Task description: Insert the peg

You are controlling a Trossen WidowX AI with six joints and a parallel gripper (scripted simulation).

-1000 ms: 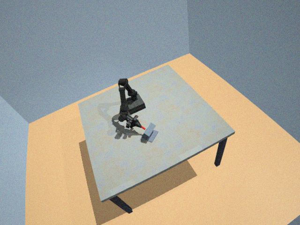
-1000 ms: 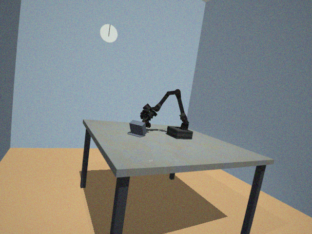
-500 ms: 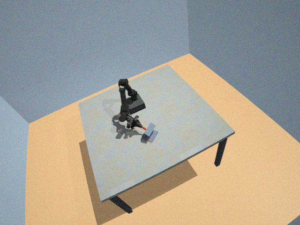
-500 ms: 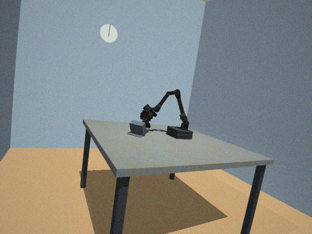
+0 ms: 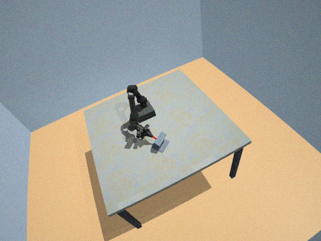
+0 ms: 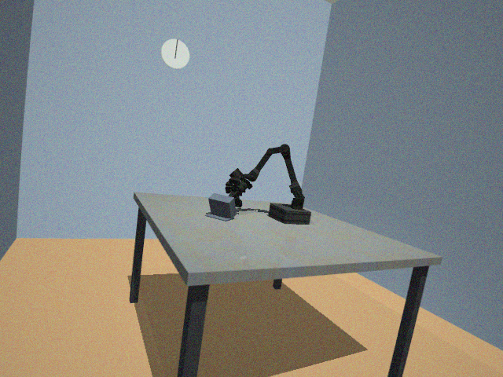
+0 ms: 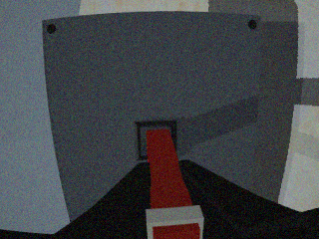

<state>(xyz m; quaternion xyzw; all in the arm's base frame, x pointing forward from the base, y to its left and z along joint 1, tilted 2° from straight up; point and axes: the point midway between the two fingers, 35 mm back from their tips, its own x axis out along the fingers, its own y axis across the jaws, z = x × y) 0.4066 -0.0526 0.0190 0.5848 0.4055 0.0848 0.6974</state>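
The grey sloped panel is 40 mm to the left of my gripper tip, 40 mm ahead of it and 30 mm below it. Round my gripper tip: thin flat foot plate 90 mm below, 60 mm ahead, 50 mm to the left; red square peg 10 mm to the right, 10 mm behind, 10 mm above.
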